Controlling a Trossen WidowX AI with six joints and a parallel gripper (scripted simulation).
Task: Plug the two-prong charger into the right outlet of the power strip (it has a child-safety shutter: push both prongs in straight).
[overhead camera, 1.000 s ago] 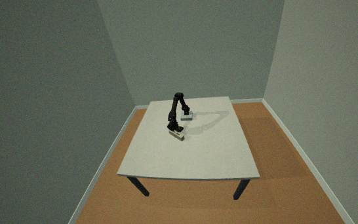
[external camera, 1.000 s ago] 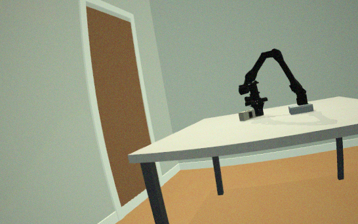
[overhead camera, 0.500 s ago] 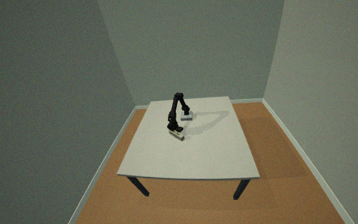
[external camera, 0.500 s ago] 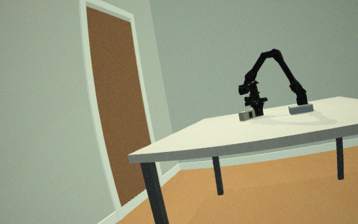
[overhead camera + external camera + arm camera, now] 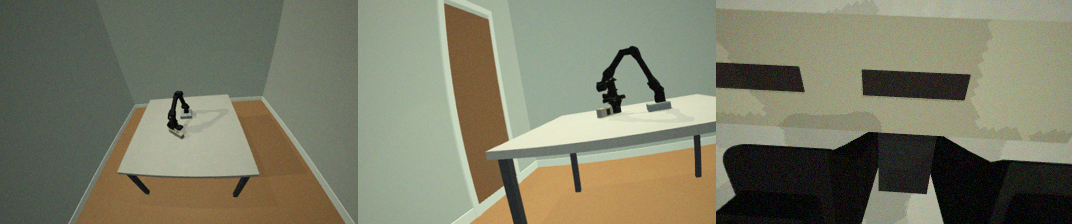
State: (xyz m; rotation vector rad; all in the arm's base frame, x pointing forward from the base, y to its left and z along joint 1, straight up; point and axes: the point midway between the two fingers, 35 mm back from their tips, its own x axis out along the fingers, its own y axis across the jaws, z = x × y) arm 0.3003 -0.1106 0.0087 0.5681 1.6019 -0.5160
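Now: the two-prong charger 1 cm ahead of my gripper tip, 1 cm to the right of it and 1 cm above it.
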